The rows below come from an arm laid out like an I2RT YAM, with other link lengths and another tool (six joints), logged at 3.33 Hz.
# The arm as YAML. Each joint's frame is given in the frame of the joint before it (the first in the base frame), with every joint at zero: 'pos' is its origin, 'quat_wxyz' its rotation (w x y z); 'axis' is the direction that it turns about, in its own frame. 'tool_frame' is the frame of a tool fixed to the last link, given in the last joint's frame.
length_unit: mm
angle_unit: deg
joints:
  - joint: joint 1
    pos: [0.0, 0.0, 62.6]
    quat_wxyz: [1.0, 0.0, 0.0, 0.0]
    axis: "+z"
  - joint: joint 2
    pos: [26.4, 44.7, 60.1]
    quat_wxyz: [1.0, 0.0, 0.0, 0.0]
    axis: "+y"
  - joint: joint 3
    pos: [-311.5, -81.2, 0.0]
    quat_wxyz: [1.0, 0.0, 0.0, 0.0]
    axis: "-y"
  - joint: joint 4
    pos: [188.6, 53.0, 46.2]
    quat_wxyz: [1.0, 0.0, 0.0, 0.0]
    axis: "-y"
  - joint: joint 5
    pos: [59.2, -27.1, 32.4]
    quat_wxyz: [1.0, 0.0, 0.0, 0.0]
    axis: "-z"
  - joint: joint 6
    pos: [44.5, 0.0, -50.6]
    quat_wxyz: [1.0, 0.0, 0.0, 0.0]
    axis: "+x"
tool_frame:
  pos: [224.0, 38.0, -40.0]
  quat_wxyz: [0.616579, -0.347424, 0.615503, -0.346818]
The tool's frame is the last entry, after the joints.
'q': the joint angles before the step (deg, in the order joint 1, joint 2, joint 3, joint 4, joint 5, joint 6). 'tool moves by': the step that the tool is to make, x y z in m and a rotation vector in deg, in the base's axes. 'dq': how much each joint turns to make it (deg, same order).
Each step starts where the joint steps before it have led.
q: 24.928 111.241 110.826 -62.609 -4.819 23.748
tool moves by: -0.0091 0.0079 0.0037 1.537 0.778 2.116
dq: 0.007 -0.268 0.018 -0.460 -2.490 -1.109
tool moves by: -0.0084 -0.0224 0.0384 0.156 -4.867 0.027
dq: -1.680 -6.442 0.078 -2.301 0.790 -2.402
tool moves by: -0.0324 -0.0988 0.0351 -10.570 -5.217 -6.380
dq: -3.844 -11.215 -0.035 -10.221 11.345 -3.953
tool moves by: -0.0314 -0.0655 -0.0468 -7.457 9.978 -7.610
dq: -5.554 0.461 -7.615 -3.615 4.754 -0.023
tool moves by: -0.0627 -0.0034 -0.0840 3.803 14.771 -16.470
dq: -2.883 0.006 -23.636 7.970 -3.799 14.864
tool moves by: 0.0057 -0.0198 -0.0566 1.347 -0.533 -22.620
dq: -5.456 -0.015 -17.294 16.251 -0.022 17.299
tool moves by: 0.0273 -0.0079 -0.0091 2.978 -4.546 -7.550
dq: -4.771 0.141 -3.692 8.292 -2.427 3.053
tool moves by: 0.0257 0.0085 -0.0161 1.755 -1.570 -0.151
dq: 0.052 4.386 -0.762 6.721 -1.682 0.467
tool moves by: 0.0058 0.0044 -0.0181 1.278 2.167 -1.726
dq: -0.082 4.504 -0.005 2.322 -1.048 1.820
